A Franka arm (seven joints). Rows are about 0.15 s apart.
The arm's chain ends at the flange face. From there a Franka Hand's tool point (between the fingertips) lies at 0.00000 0.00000 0.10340 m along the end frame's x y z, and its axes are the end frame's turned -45 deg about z.
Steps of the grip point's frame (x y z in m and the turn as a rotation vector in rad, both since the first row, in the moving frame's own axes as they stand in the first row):
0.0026, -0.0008, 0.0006, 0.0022, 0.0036, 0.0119
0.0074, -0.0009, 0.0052, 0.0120, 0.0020, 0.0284
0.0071, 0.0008, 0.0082, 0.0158, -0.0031, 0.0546
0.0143, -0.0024, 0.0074, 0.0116, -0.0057, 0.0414
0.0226, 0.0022, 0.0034, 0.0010, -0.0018, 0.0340
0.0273, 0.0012, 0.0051, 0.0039, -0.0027, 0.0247
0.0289, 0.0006, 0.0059, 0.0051, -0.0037, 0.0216
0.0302, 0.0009, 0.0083, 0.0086, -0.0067, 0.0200
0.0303, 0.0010, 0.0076, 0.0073, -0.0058, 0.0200
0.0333, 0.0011, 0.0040, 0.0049, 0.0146, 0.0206
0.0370, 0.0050, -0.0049, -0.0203, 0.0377, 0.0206
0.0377, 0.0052, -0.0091, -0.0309, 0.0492, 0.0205
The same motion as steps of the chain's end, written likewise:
0.0012, -0.0020, 0.0006, 0.0041, 0.0010, 0.0119
0.0053, -0.0048, 0.0052, 0.0099, -0.0071, 0.0284
0.0069, -0.0035, 0.0082, 0.0090, -0.0134, 0.0546
0.0097, -0.0114, 0.0074, 0.0042, -0.0122, 0.0414
0.0177, -0.0145, 0.0034, -0.0006, -0.0020, 0.0340
0.0206, -0.0184, 0.0051, 0.0008, -0.0047, 0.0247
0.0215, -0.0199, 0.0059, 0.0010, -0.0062, 0.0216
0.0231, -0.0206, 0.0083, 0.0013, -0.0108, 0.0200
0.0231, -0.0206, 0.0076, 0.0011, -0.0093, 0.0200
0.0236, -0.0214, 0.0040, 0.0138, 0.0069, 0.0206
0.0254, -0.0214, -0.0048, 0.0123, 0.0410, 0.0206
0.0245, -0.0217, -0.0089, 0.0129, 0.0566, 0.0205

